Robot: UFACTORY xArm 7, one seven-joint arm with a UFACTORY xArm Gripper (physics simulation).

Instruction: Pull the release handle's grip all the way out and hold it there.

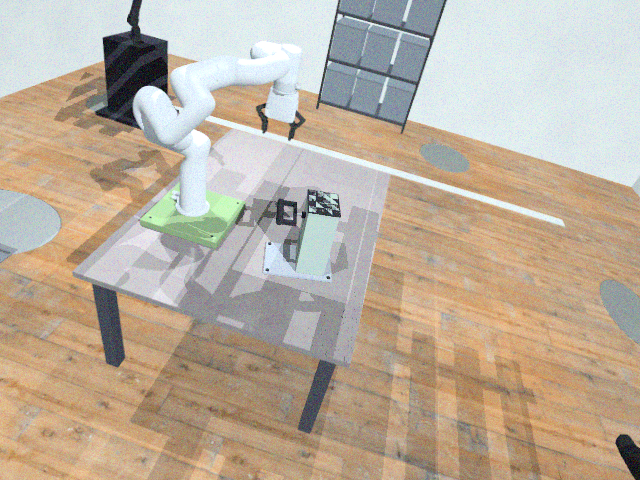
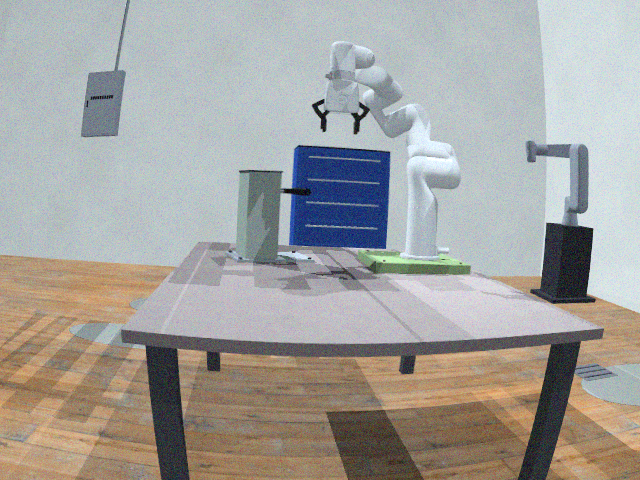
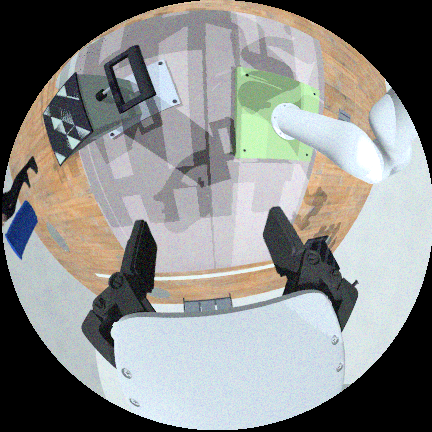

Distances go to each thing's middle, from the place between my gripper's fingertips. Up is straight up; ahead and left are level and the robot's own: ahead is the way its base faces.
My hand is 380 mm above the base plate [image 1: 280, 259], 190 mm short of it and 130 mm to the left of it.
